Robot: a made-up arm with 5 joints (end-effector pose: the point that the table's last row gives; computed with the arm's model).
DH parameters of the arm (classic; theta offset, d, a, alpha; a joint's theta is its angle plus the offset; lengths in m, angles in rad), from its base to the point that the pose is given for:
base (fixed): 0 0 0 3.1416
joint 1: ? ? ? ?
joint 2: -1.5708 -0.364 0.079 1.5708
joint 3: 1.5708 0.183 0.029 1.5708
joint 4: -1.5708 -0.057 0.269 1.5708
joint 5: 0 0.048 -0.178 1.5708
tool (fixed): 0 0.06 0 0
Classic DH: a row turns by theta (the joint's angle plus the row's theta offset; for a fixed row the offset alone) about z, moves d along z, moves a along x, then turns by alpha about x.
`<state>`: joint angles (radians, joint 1 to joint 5).
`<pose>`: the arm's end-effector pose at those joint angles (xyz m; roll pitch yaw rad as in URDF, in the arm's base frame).
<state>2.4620 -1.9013 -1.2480 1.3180 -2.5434</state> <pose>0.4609 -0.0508 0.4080 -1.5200 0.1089 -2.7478</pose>
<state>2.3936 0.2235 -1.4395 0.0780 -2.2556</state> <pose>0.1192 -0.5453 0.1501 1.7656 -0.0068 1.6135</pose>
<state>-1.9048 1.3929 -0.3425 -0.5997 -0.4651</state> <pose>-0.4230 -0.0249 0.0702 -1.9979 -0.9807 -1.8595</pose>
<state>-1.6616 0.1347 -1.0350 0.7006 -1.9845</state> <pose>-0.4038 0.1797 -0.0705 1.2991 -0.6981 -0.4544</pose>
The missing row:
joint 1: 0 -0.215 0.11 -1.5708
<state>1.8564 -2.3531 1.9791 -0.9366 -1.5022</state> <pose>0.1702 -0.1103 0.4148 1.6559 -0.2902 0.0833</pose>
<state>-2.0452 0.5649 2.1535 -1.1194 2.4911</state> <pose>-0.3716 0.1876 -0.2008 -1.4113 -0.6443 -0.9564</pose>
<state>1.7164 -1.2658 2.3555 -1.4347 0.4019</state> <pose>0.4464 0.1597 0.3337 1.9148 0.2319 2.6672</pose>
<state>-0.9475 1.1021 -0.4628 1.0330 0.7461</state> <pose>-0.0747 0.1075 0.1924 1.0581 0.0660 0.6825</pose>
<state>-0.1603 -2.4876 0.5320 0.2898 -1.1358</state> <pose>0.0064 0.3091 0.3442 0.5512 1.1541 1.2365</pose>
